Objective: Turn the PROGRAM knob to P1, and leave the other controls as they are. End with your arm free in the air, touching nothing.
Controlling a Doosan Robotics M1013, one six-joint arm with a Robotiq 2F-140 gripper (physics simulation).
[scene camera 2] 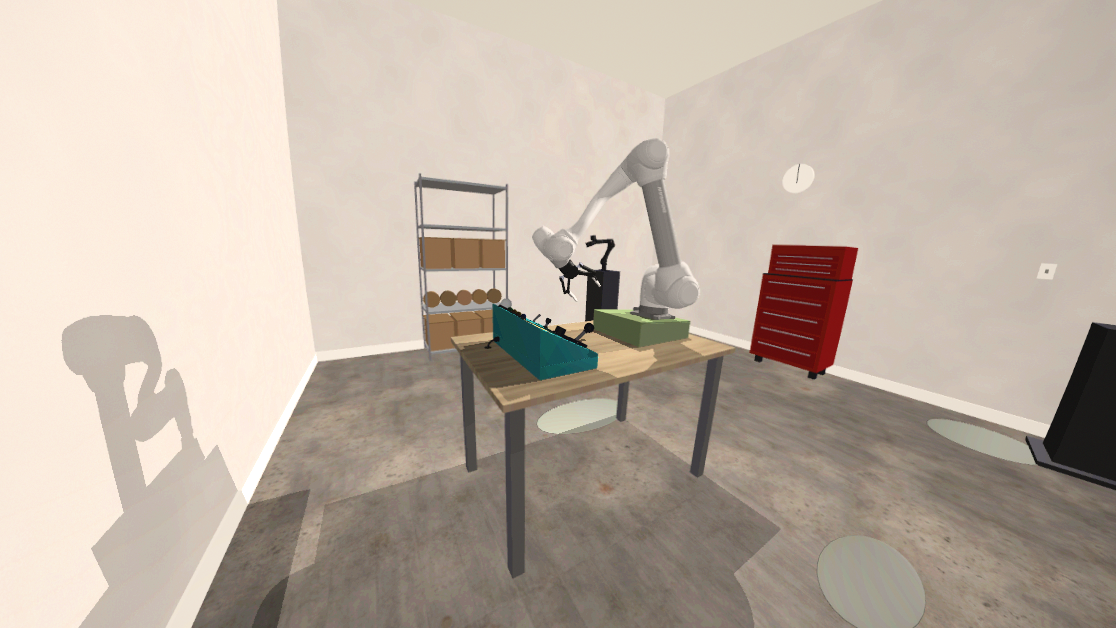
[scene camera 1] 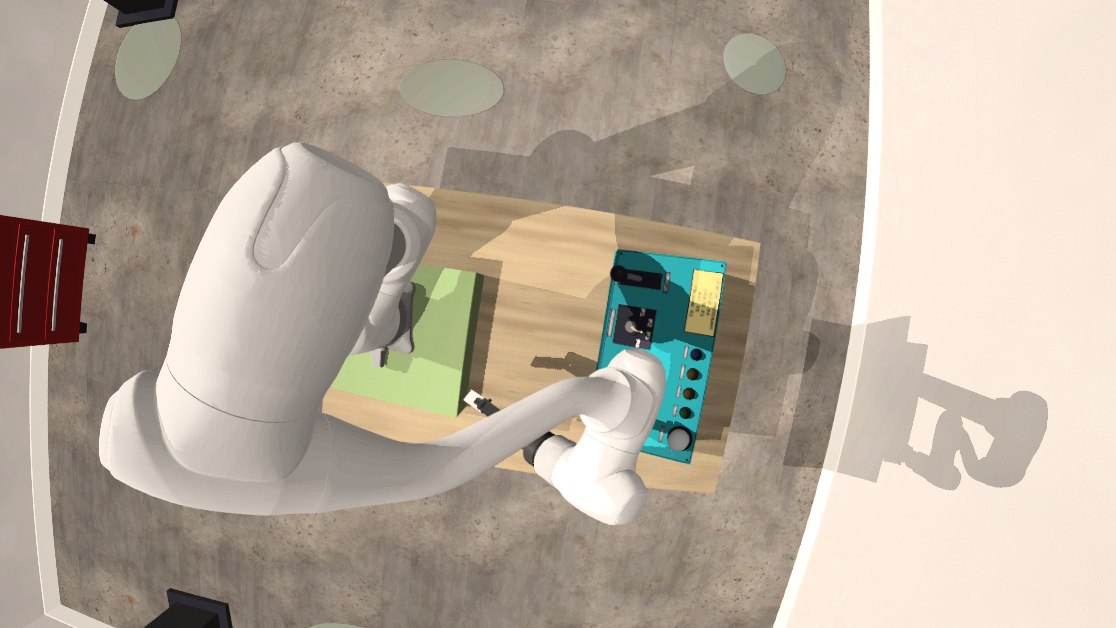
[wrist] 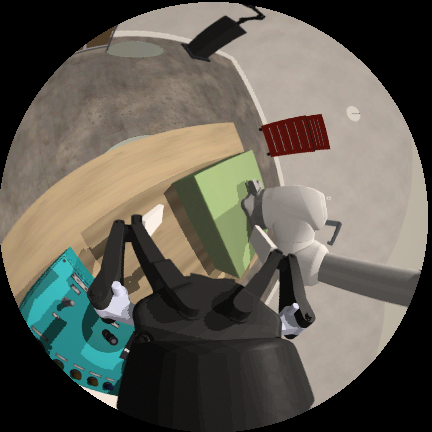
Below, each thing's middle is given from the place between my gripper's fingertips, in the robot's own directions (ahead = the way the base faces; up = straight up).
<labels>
Right now my hand is 410 mm short of the teal control panel point(scene camera 2: 544, 353), 140 mm to the right of it and 120 mm above it.
</labels>
